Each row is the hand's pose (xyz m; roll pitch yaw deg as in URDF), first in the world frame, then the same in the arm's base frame.
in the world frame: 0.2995 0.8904 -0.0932 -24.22 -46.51 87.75
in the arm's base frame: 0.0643 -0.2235 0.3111 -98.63 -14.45 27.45
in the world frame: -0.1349 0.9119 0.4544 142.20 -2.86 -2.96
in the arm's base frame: 0.2591 0.4150 0.1025 141.19 -71.75 -106.18
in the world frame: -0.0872 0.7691 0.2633 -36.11 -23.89 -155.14
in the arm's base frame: 0.0667 0.2670 0.0858 -2.50 37.32 105.59
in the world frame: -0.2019 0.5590 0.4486 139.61 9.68 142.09
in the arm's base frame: -0.0777 0.5315 0.0570 72.69 54.83 -3.68
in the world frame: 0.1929 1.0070 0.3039 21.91 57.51 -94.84
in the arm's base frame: 0.2917 0.1365 0.3485 101.44 18.49 -141.75
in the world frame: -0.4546 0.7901 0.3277 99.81 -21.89 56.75
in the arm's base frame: 0.1237 0.4510 -0.2343 21.04 -34.50 -4.58
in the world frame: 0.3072 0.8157 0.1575 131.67 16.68 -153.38
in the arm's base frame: 0.0617 0.0178 0.4125 -151.96 61.39 159.00
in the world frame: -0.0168 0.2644 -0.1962 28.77 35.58 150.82
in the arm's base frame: -0.5485 -0.0281 0.0130 -86.88 63.15 -55.46
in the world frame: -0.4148 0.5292 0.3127 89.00 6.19 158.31
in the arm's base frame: -0.1329 0.4954 -0.1886 40.73 66.77 20.05
